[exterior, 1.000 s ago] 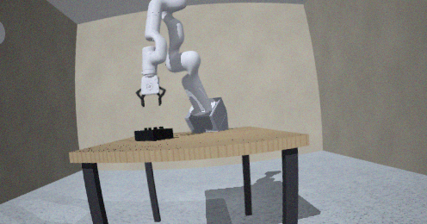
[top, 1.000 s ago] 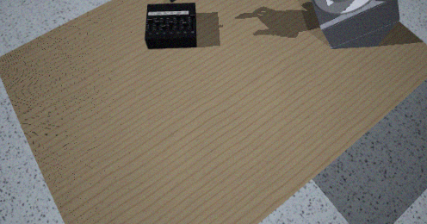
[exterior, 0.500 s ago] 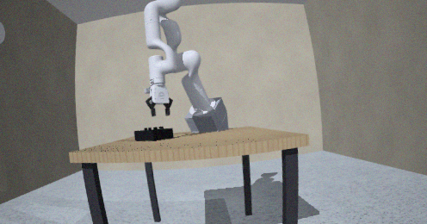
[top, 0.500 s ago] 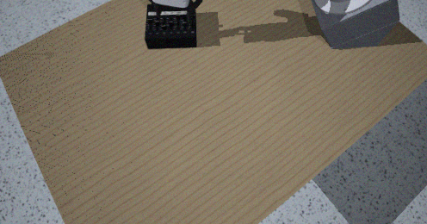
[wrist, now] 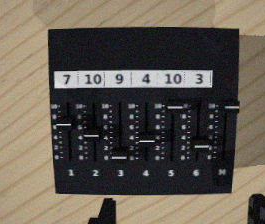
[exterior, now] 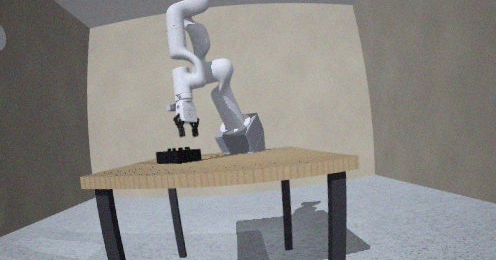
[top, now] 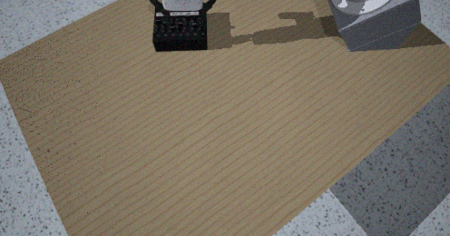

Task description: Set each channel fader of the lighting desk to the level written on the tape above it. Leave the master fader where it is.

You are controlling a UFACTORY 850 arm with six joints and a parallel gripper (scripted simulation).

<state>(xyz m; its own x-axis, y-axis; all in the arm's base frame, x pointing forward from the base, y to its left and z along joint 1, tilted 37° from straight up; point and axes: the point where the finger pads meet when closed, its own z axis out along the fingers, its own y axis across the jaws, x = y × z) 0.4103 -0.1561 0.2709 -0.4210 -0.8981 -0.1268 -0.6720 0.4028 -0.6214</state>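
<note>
My gripper is now 6 cm above the fader 3, 5 cm to the left of it and 2 cm short of it. Also, from my hand: fader 2: 7 cm to the right, 6 cm below, 3 cm ahead; then fader 5: 6 cm below, 5 cm to the right, 4 cm behind; then fader 4: 6 cm below, 4 cm to the right.
</note>
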